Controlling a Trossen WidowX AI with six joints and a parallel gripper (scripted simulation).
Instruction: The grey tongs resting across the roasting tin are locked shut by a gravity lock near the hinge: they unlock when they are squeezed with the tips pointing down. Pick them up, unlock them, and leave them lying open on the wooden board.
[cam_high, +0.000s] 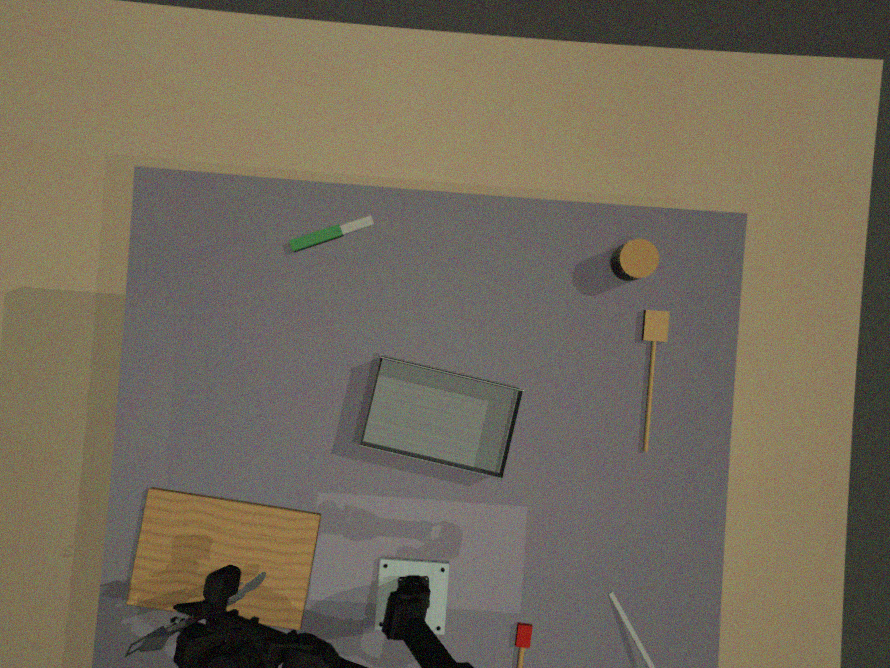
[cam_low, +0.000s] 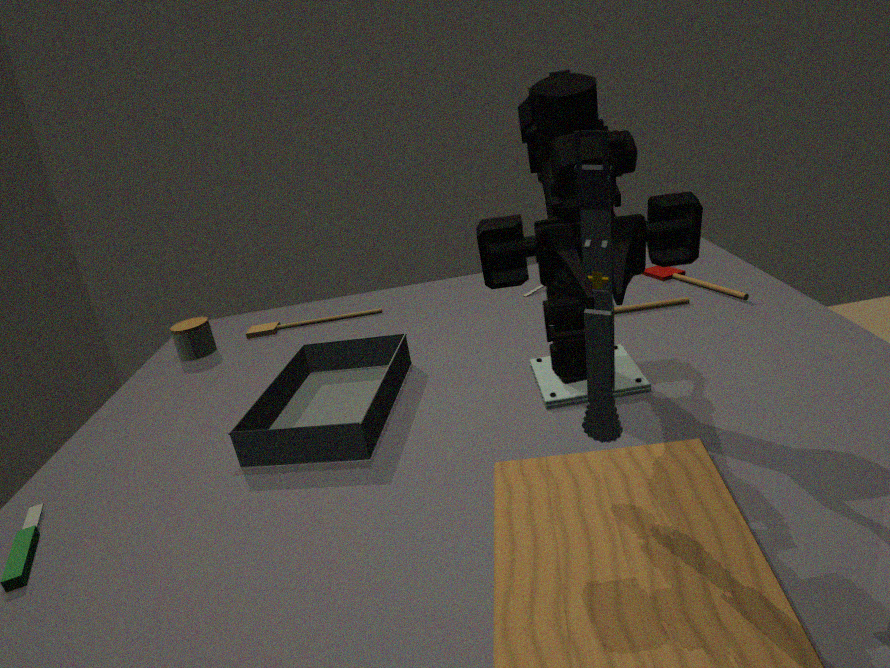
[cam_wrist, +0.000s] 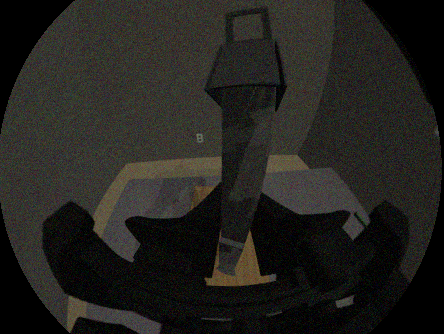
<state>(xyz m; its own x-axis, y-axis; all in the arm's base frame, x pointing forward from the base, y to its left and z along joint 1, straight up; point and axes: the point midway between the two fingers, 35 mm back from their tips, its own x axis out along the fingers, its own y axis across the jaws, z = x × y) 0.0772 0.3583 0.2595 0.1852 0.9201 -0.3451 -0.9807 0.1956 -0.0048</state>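
My gripper tip is 250 mm above the wooden board. The rest, counted from my gripper tip: roasting tin: 280 mm ahead, 460 mm to the right, 230 mm below; then cork-topped pot: 600 mm ahead, 870 mm to the right, 220 mm below; then red-headed brush: 230 mm behind, 610 mm to the right, 250 mm below.
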